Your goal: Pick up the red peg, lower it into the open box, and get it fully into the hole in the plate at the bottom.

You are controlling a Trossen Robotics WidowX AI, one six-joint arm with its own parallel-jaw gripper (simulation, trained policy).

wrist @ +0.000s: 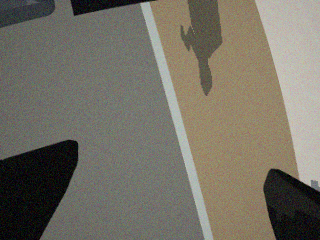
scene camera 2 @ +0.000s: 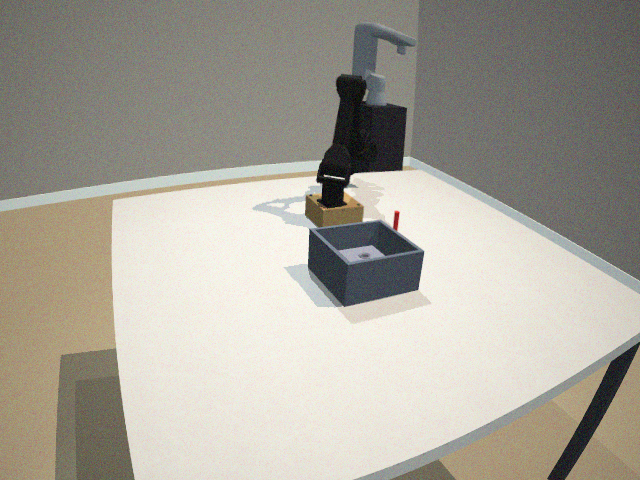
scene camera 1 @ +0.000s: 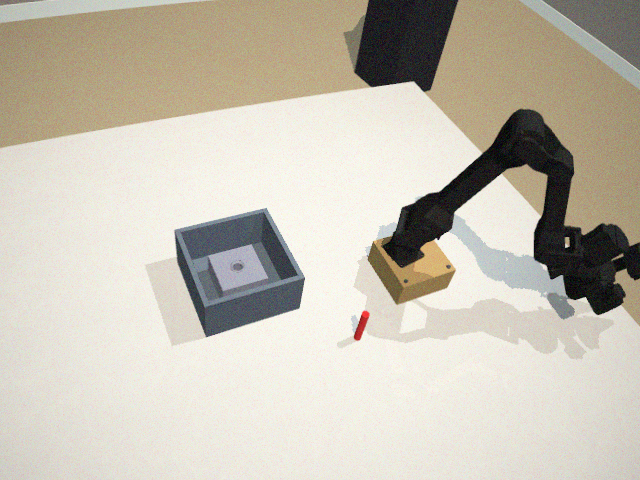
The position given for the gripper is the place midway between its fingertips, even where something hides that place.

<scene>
In view: the gripper (wrist: pixel 173 166) and a grey-blue box (scene camera 1: pixel 283 293).
The grey-blue box is seen too in scene camera 2 (scene camera 2: pixel 399 270). The wrist view does not show the grey-blue box: it is out of frame.
</scene>
